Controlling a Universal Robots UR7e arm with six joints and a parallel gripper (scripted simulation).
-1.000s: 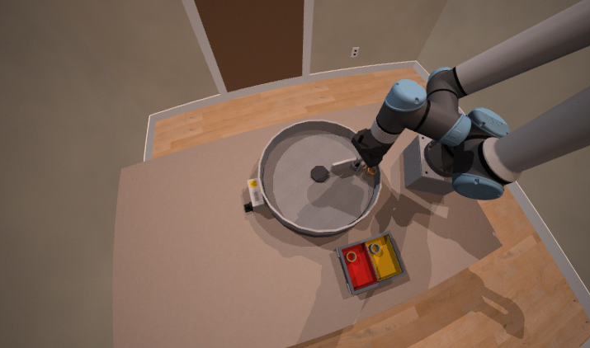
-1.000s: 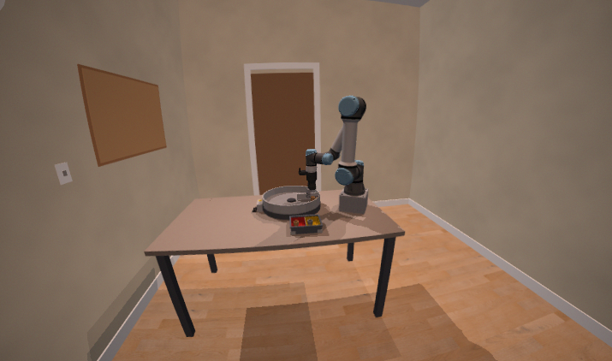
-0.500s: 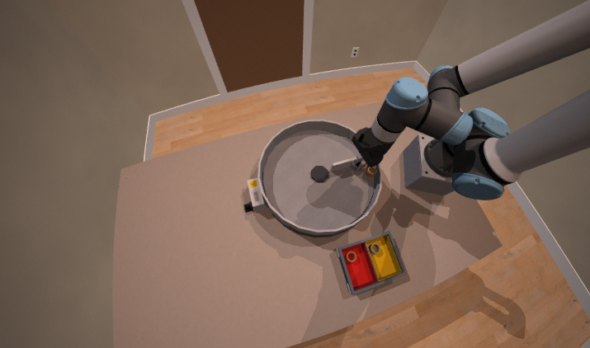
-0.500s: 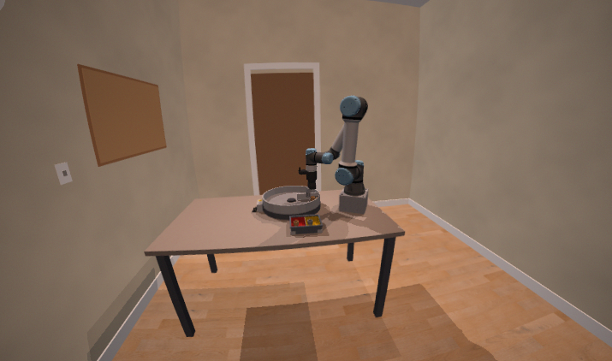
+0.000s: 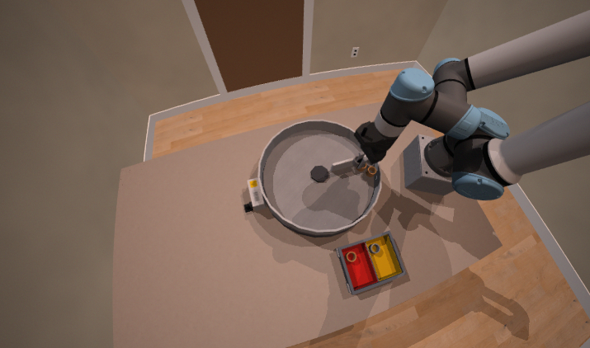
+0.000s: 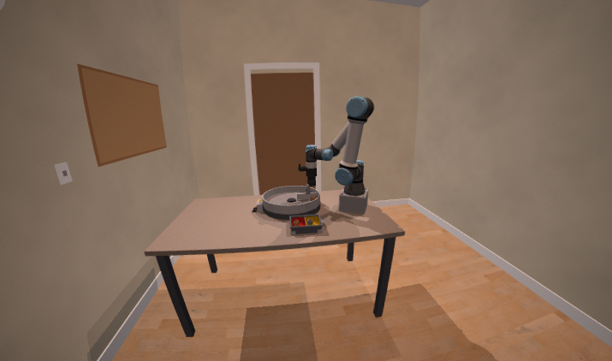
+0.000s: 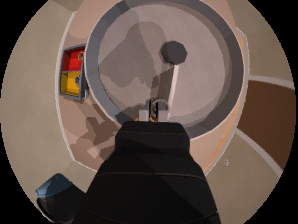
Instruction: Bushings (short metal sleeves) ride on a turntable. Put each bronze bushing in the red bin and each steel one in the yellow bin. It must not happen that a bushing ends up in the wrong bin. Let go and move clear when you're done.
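Right now my hand is 6 cm short of the red bin, 30 cm to the right of it and 10 cm above it. The rest, counted from my hand: turntable 13 cm ahead, 3 cm to the right, 8 cm below.
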